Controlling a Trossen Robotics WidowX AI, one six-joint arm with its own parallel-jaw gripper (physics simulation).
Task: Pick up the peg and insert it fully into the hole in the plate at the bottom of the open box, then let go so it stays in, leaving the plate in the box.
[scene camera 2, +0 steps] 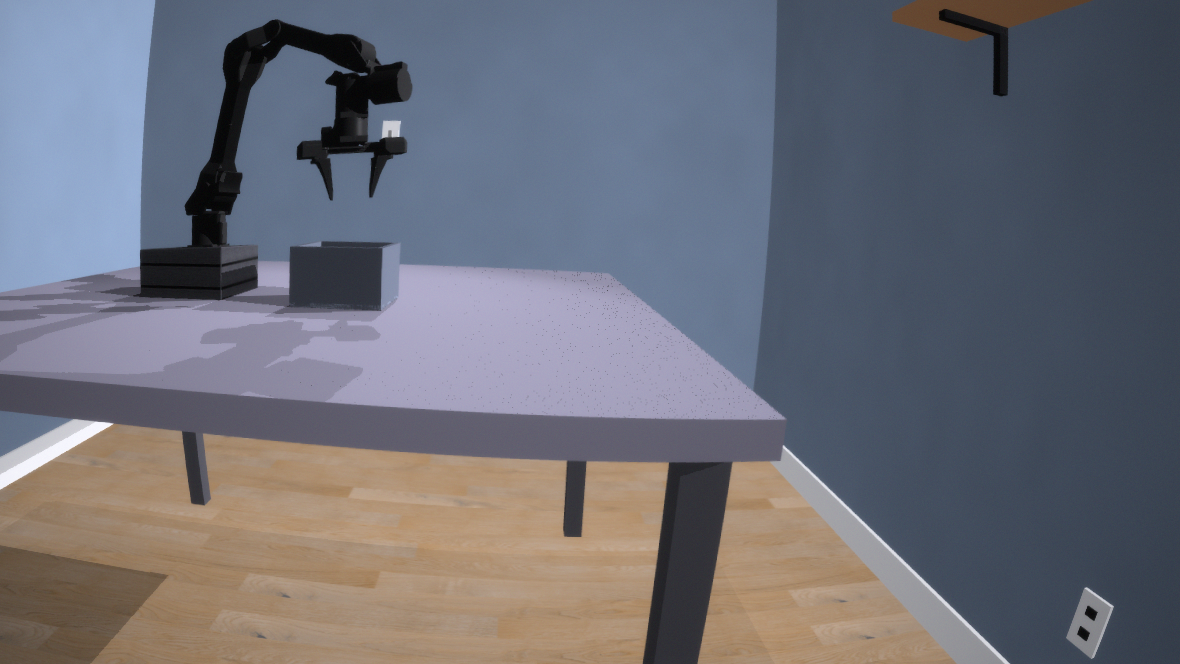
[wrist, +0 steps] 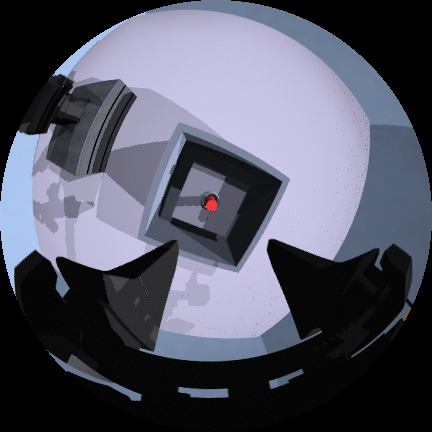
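Where they show: gripper, fingertip midpoint: [scene camera 2: 351,198] [wrist: 223,245]; arm's base, origin of the base link: [scene camera 2: 208,246] [wrist: 75,113].
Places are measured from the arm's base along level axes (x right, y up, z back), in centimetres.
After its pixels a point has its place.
A red peg [wrist: 211,203] {x 3.0, y 0.2, z -31.7 cm} stands in the round collared hole of the light plate [wrist: 205,175] {x 0.3, y -2.8, z -29.4 cm}, inside the open grey box [scene camera 2: 335,276] {x 11.1, y -3.4, z -33.1 cm} [wrist: 285,180] {x -5.1, y 1.2, z -38.4 cm}. The peg's top shows in the wrist view, close to the collar; how deep it sits cannot be told from above. The box walls hide the peg and the plate in the scene view. My gripper [scene camera 2: 351,198] {x 3.7, y 8.9, z -32.4 cm} [wrist: 223,245] {x 3.7, y 8.9, z -32.4 cm} is open and empty, pointing down high above the box, with its fingertips well apart and above the rim.
The arm's dark base block [scene camera 2: 179,272] {x 10.6, y -3.9, z -0.4 cm} [wrist: 95,125] {x 0.9, y -0.8, z -8.3 cm} stands left of the box on the pale lilac table [scene camera 2: 511,346] {x 30.0, y -8.6, z -64.6 cm} [wrist: 250,75] {x -25.7, y -8.6, z -25.0 cm}. Shadows of the arm fall across the table. A blue wall [scene camera 2: 577,123] rises behind, and a brown shelf [scene camera 2: 990,12] hangs at the upper right.
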